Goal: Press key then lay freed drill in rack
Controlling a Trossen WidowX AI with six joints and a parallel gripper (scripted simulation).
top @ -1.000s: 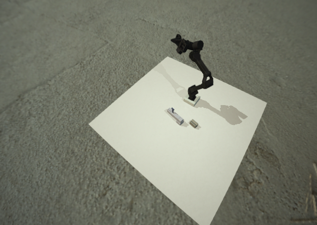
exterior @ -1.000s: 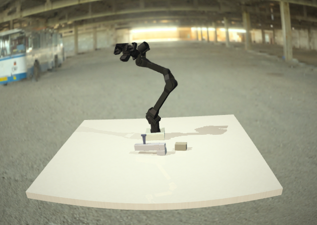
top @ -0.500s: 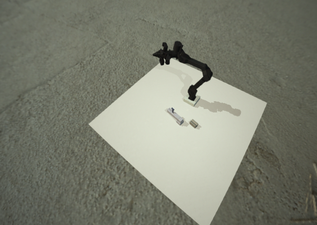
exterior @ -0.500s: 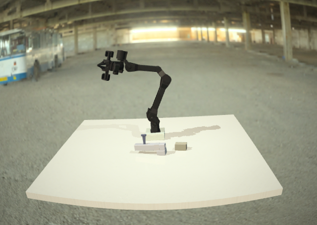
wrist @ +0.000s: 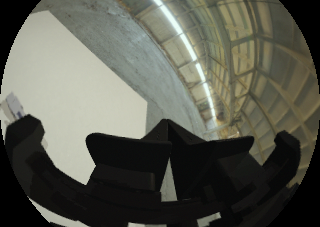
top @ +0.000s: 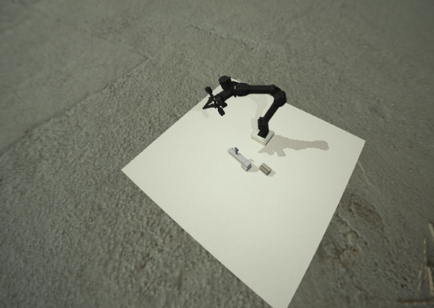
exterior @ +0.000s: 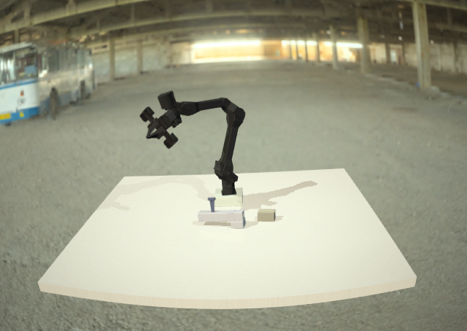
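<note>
The blue key is 290 mm below my gripper tip, 240 mm to the left of it and 10 mm behind it. The rest, counted from my gripper tip: tan rack: 450 mm to the left, 360 mm below, 20 mm behind; then grey holder block: 340 mm below, 270 mm to the left; then drill: 330 mm below, 290 mm to the left, 10 mm ahead.
</note>
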